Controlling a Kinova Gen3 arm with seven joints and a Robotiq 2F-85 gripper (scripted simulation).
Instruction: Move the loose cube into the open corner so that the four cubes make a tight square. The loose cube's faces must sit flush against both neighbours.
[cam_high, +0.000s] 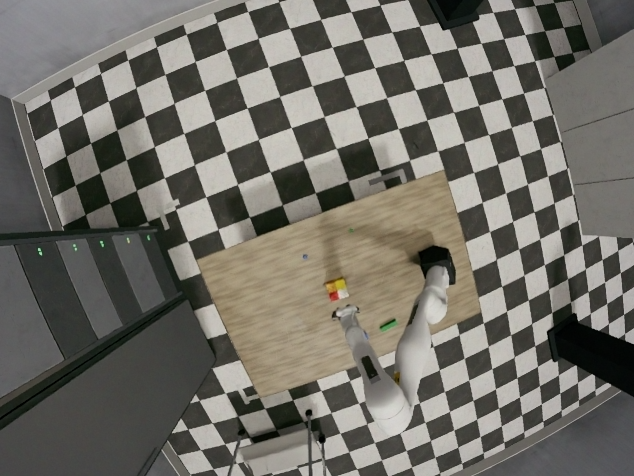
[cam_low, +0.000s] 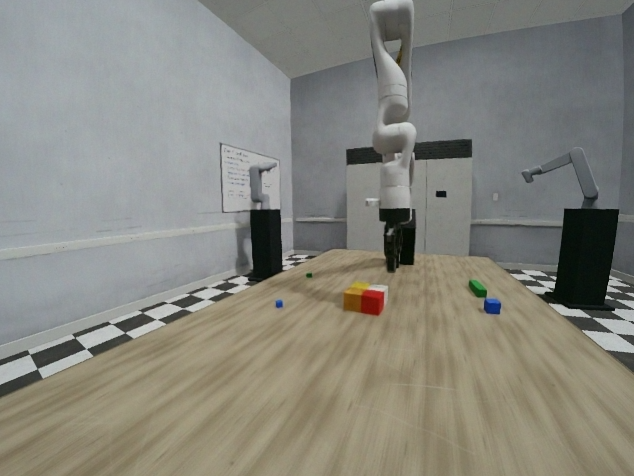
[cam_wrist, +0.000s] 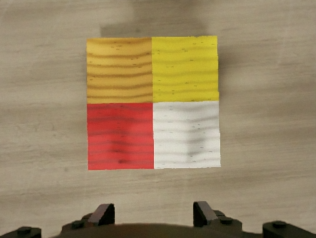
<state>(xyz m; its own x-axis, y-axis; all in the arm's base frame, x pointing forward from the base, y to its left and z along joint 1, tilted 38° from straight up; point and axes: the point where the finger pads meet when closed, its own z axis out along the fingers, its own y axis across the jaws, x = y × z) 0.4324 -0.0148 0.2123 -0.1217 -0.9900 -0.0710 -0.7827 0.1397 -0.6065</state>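
Now: the red cube 2 cm ahead of my hand, 5 cm to the right of it and 10 cm below it. From my hand the other things lie so: green block 19 cm behind, 27 cm to the left, 11 cm below.
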